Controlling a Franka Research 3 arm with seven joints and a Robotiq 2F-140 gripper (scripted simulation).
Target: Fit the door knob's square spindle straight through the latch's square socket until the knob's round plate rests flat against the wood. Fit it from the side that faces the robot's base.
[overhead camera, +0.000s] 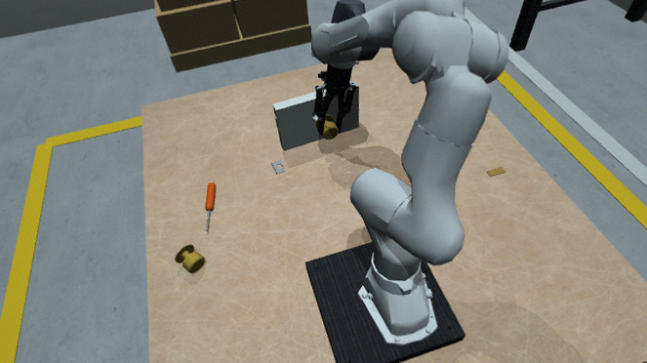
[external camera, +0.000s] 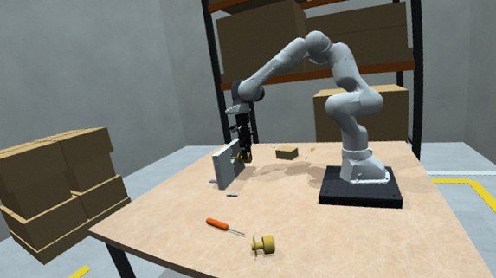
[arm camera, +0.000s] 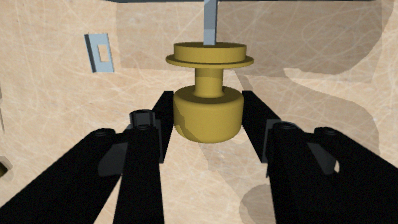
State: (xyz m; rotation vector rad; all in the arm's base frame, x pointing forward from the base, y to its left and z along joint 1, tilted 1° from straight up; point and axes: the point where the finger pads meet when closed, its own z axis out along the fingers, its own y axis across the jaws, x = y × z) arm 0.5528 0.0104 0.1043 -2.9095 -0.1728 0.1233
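My hand is 110 mm short of the grey door panel, 20 mm to the right of it and 40 mm above it. Also, from my hand: tan block (110 mm behind, 330 mm to the right, 120 mm below); then brass knob (300 mm behind, 520 mm to the left, 120 mm below); then orange screwdriver (110 mm behind, 450 mm to the left, 130 mm below).
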